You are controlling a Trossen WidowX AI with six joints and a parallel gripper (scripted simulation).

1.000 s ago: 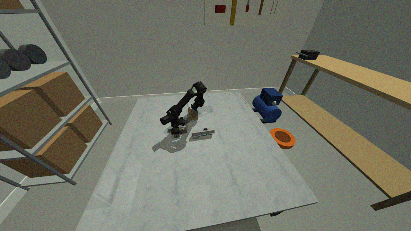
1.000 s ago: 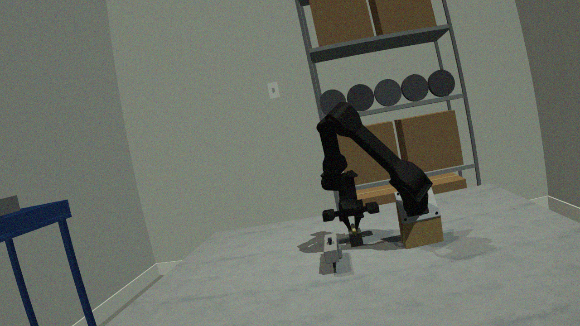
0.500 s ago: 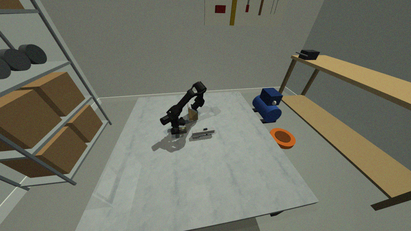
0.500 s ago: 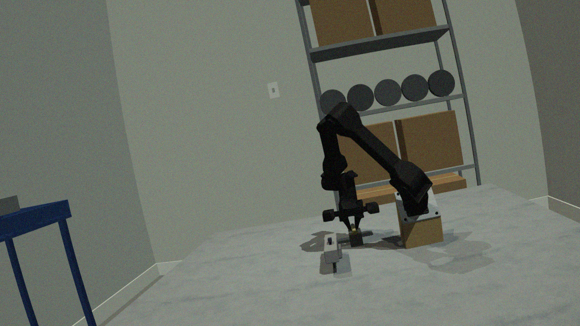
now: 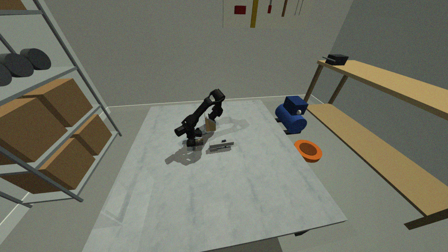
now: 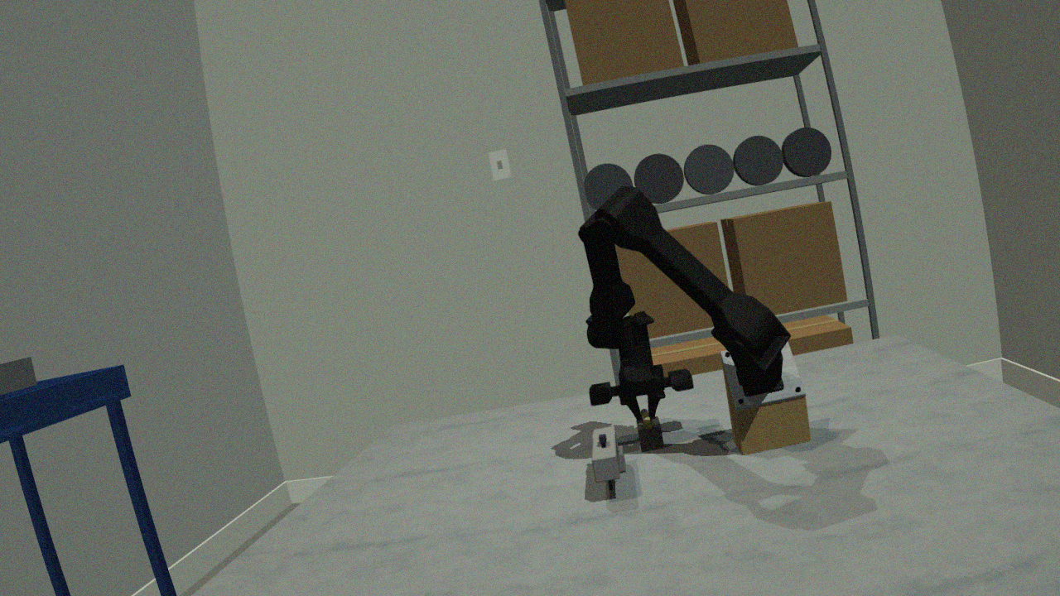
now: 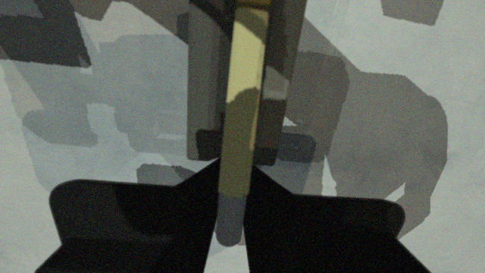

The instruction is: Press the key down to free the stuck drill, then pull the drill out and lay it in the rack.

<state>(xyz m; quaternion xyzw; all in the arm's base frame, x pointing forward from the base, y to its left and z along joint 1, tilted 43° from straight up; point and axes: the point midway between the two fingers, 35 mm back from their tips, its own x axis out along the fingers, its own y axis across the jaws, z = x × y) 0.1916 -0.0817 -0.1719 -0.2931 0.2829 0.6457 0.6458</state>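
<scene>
My gripper tip is now 40 mm to the right of the drill and 30 mm below it. The rest, counted from my gripper tip: rack (50 mm to the left, 10 mm above); then black key (250 mm to the left, 70 mm ahead, 40 mm above); then grey fixture block (220 mm to the left, 70 mm ahead, 30 mm above).
</scene>
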